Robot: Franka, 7 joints.
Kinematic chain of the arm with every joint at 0, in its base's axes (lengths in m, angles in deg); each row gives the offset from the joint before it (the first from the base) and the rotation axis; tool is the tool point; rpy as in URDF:
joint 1: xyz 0 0 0.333 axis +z
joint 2: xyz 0 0 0 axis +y
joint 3: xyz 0 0 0.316 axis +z
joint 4: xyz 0.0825 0 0 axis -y
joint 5: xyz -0.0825 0 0.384 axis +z
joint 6: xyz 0 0 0 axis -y
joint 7: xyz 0.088 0 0 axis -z
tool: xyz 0 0 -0.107 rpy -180 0 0
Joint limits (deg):
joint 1: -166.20..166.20
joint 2: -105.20..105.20
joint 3: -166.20..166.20
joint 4: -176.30..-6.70
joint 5: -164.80..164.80
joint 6: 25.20..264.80
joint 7: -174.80..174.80
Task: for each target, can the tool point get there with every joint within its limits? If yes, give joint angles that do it. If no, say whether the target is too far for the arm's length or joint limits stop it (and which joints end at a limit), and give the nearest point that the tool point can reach.
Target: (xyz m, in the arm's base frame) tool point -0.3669 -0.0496 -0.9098
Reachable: no: too far | nearest point -0.3205 -0.0573 -0.3588 | short by 0.553 m
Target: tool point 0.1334 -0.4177 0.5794
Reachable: yes | joints -81.93 -26.44 -0.99 -138.97 116.00 99.35 104.56
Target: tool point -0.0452 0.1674 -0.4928
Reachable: no: joint limits stop it (at a limit: joint 2) | nearest point -0.0512 0.1897 -0.3536 | short by 0.141 m
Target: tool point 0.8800 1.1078 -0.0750
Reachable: no: too far | nearest point 0.5127 0.6454 0.0953 | short by 0.615 m
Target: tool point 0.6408 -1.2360 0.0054
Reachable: no: too far | nearest point 0.3844 -0.7414 0.1365 | short by 0.572 m
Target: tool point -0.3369 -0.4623 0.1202
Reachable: yes | joints -95.65 43.13 -35.98 -119.97 128.42 105.44 122.86
